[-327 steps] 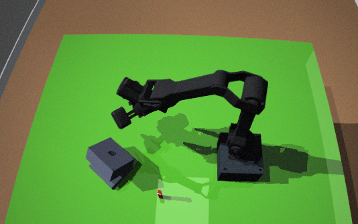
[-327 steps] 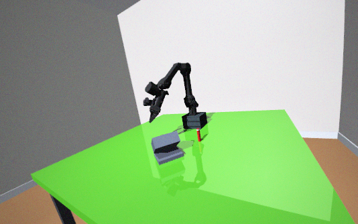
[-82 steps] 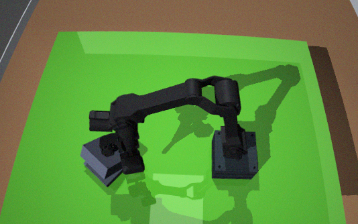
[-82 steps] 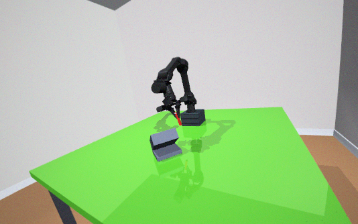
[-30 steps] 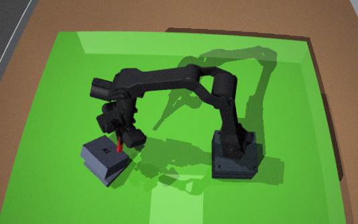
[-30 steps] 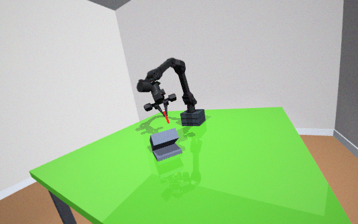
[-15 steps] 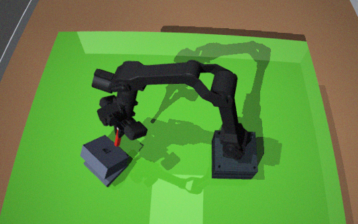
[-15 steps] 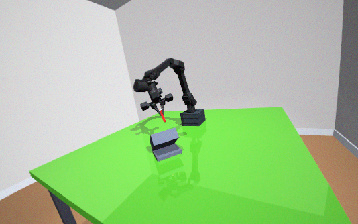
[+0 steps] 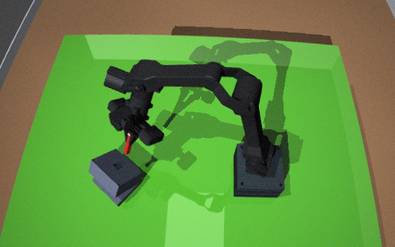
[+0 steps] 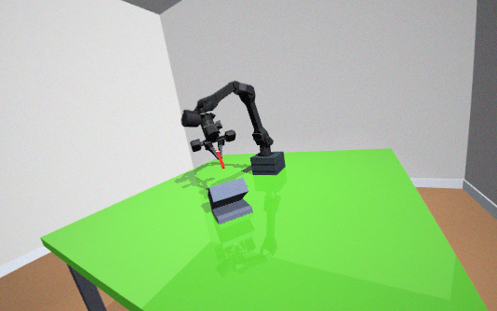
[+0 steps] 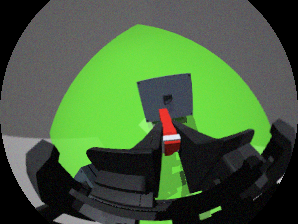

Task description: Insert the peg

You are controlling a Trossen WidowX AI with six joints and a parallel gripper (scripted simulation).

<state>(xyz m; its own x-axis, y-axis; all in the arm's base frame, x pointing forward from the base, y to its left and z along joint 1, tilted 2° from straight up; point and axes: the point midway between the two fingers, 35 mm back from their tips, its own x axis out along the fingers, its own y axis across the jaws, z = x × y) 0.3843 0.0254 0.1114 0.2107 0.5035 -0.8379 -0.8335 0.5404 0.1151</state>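
The grey sloped panel lies 12 cm below my gripper tip, 6 cm to the left of it and 5 cm ahead of it. Round my gripper tip: red peg 1 cm to the right, 1 cm above.
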